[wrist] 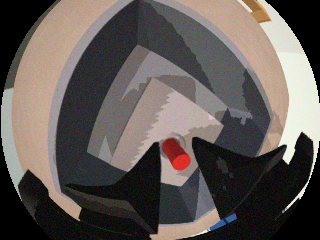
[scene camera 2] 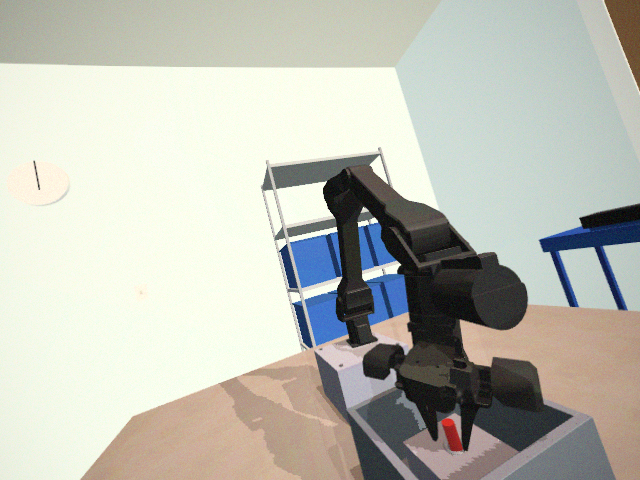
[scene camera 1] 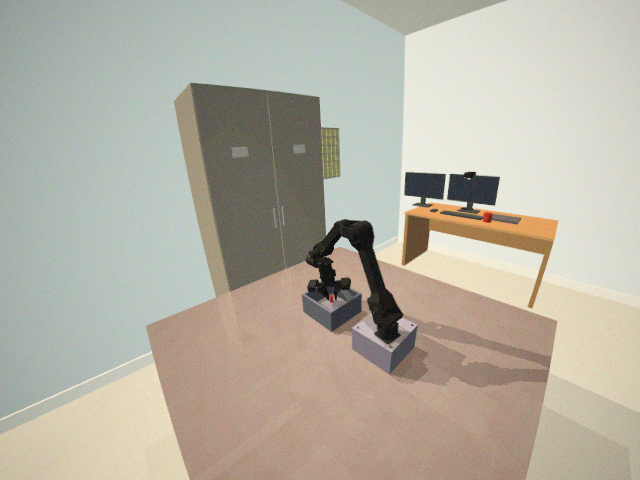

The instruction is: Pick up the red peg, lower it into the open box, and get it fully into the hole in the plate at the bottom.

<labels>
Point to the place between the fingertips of my gripper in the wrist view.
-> At 175, 144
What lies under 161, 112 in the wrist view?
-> A pale plate.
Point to a grey box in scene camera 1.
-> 330, 319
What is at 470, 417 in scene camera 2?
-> My gripper.
</labels>
